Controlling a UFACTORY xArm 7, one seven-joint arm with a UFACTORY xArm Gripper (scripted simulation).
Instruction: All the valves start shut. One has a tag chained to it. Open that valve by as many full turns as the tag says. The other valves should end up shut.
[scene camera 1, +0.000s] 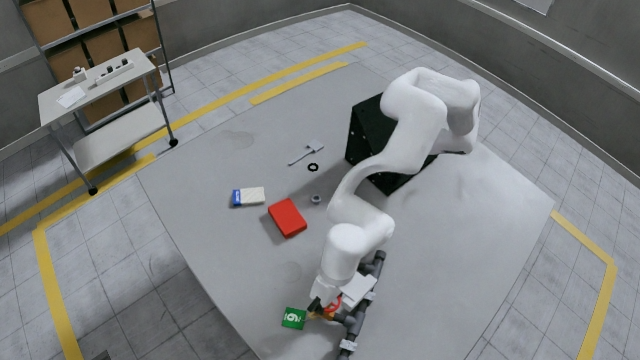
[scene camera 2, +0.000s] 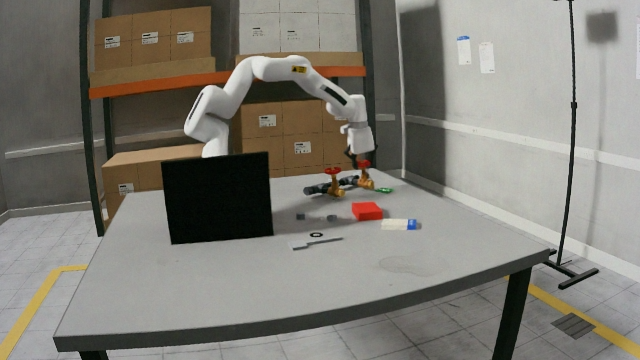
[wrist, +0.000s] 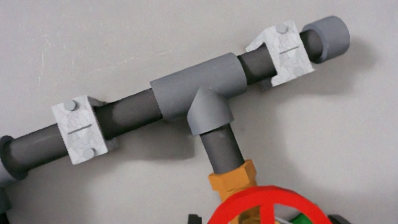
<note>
In view: my gripper (scene camera 2: 363, 167) and a red block (scene camera 1: 290, 222).
The wrist view misses the red block: it is out of frame.
</note>
